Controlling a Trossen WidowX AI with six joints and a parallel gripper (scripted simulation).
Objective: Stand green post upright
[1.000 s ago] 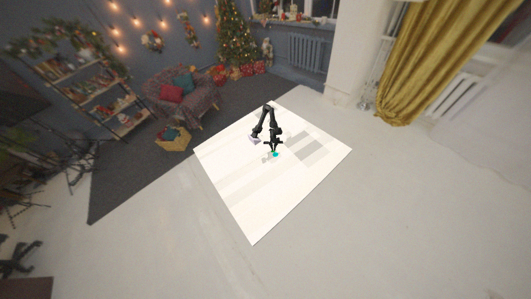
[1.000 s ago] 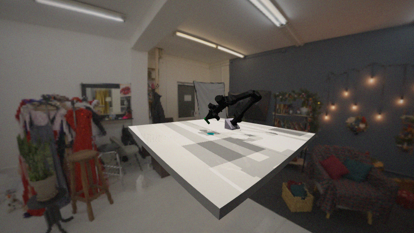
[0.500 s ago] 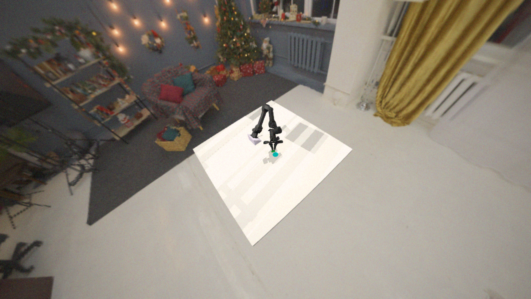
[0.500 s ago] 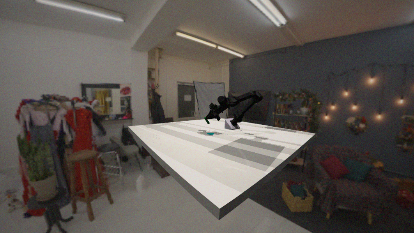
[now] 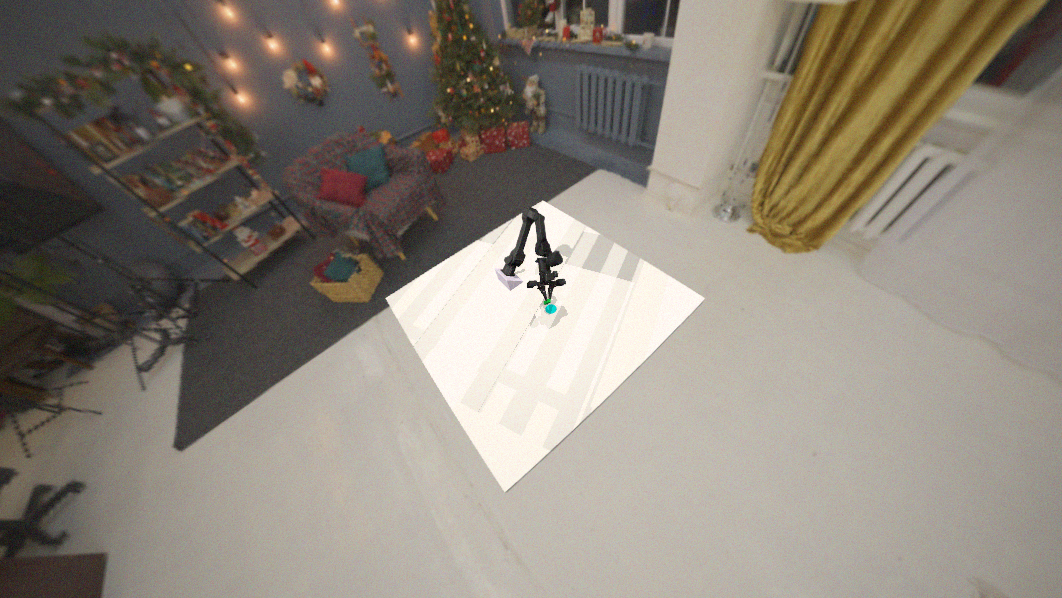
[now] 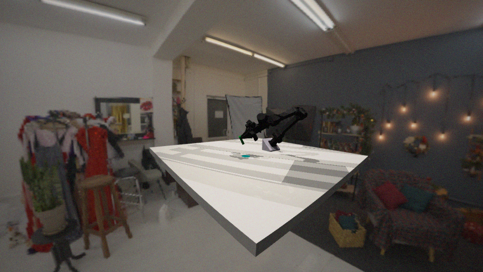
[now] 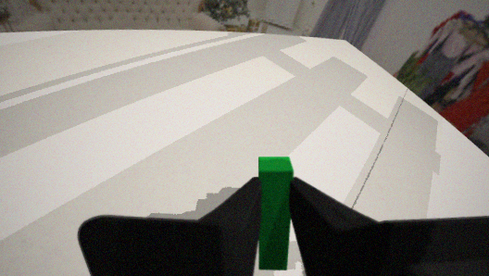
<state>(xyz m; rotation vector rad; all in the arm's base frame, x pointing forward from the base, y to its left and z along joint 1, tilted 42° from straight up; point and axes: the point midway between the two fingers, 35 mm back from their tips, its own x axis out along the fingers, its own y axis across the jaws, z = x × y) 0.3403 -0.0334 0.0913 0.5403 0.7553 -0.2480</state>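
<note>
My gripper tip is now 130 mm above the cyan circle, 30 mm to the right of it and 30 mm past it. The rest, counted from my gripper tip: green post 20 mm below, 10 mm behind.
</note>
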